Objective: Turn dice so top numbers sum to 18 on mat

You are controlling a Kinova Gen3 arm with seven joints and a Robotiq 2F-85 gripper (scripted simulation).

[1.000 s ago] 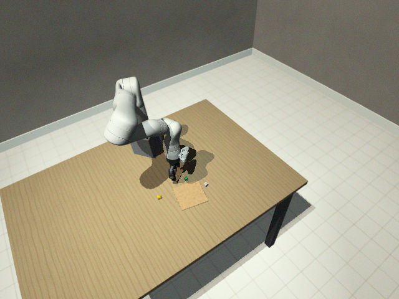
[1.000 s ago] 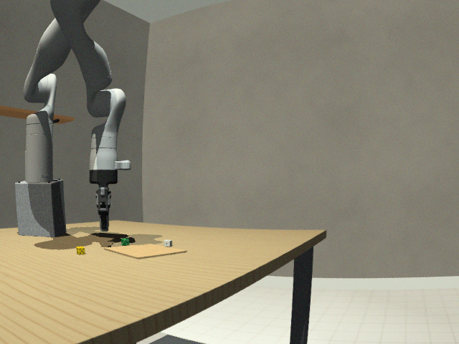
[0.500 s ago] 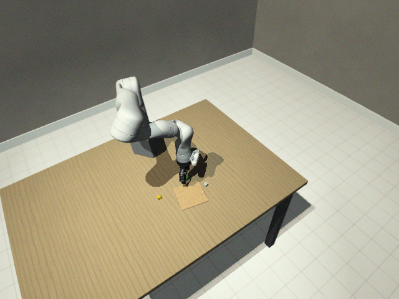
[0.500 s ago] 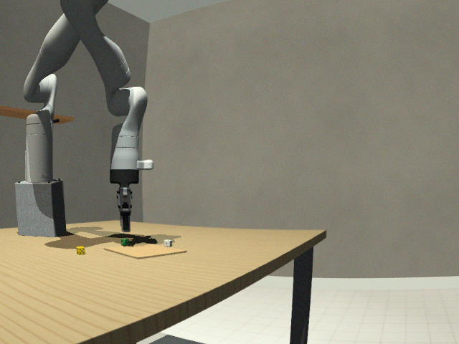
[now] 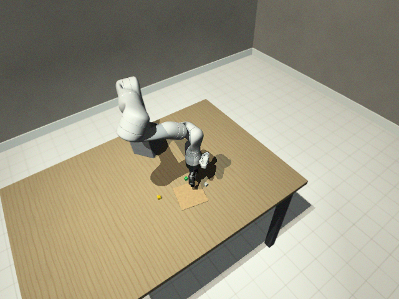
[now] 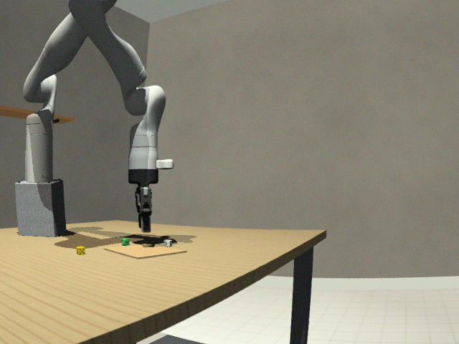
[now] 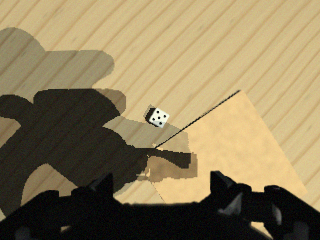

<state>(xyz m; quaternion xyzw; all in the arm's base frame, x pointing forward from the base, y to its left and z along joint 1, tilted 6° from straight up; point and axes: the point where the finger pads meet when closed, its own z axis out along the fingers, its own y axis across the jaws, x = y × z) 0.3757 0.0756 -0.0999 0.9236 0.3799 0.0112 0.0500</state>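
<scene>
The white die lies 4 cm to the left of my hand, 4 cm below it and 4 cm ahead of it. From my hand the other things lie so: yellow die: 19 cm to the right, 4 cm below, 3 cm behind; tan mat: 6 cm to the right, 4 cm below, 4 cm ahead; green die: 5 cm behind, 4 cm below, 2 cm to the right.
</scene>
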